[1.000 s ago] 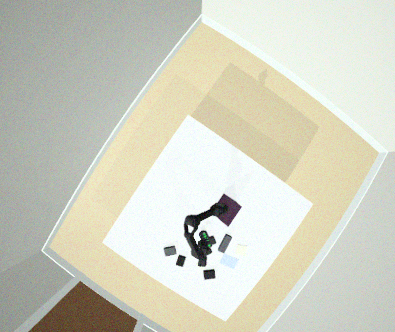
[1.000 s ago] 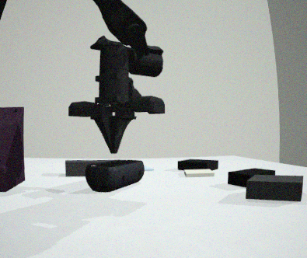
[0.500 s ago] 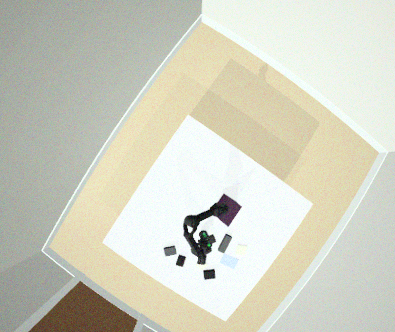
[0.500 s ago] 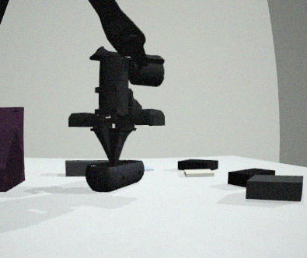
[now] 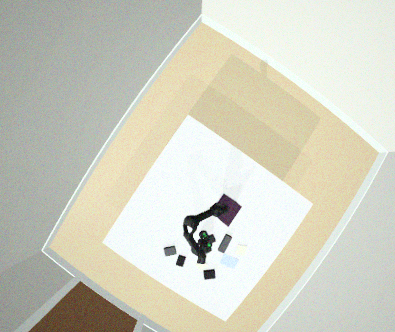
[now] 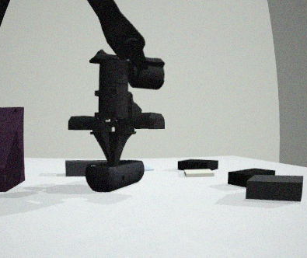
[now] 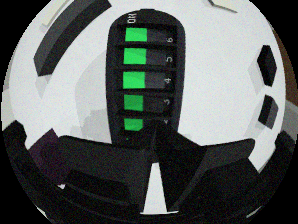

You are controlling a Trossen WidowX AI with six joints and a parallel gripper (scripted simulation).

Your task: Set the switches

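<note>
Right now my gripper tip is 18 cm to the right of the grey block, 7 cm past it and 2 cm above it. Also, from my gripper tip: black block (28 cm ahead, 3 cm below); then cream plate (20 cm ahead, 15 cm to the left, 4 cm below); then light blue piece (32 cm to the left, 4 cm below, 4 cm ahead).
</note>
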